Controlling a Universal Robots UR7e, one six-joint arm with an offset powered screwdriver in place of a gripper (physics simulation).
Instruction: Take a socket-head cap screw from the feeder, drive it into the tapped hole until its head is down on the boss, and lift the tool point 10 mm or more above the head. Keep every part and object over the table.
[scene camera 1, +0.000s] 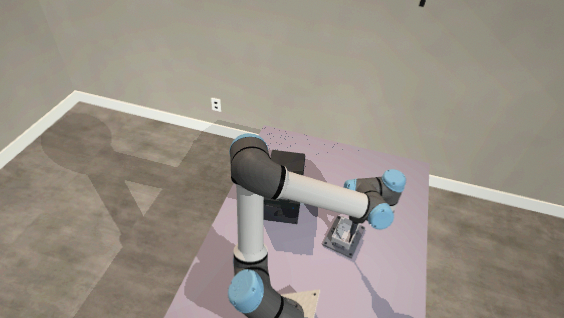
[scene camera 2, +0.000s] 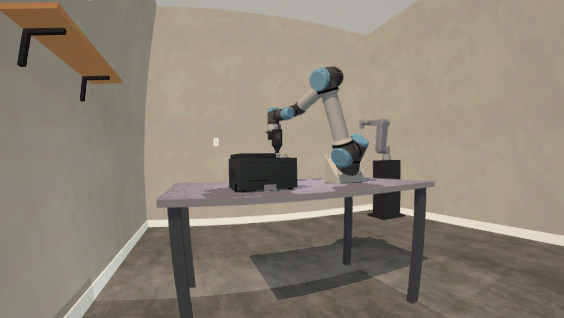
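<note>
The screwdriver (scene camera 1: 353, 231) (scene camera 2: 277, 149) hangs upright from the wrist. In the scene camera 1 view it reaches down at the right side of a light grey housing (scene camera 1: 339, 243), which stands on a dark square base plate (scene camera 1: 330, 246). In the scene camera 2 view its narrow lower end is just above the top edge of a black box-shaped unit (scene camera 1: 288, 159) (scene camera 2: 265, 173), probably the feeder, which hides most of the housing. The bit tip, any screw on it, the tapped hole and the boss are too small or hidden to tell.
The arm's forearm (scene camera 1: 325, 194) (scene camera 2: 308, 101) passes above the black unit. The arm's base stands on the pinkish table (scene camera 1: 395, 260) (scene camera 2: 300, 195). A wall shelf (scene camera 2: 65, 42) is at the left, and a second, grey arm (scene camera 2: 382, 136) stands on a black pedestal (scene camera 2: 387, 190) behind the table.
</note>
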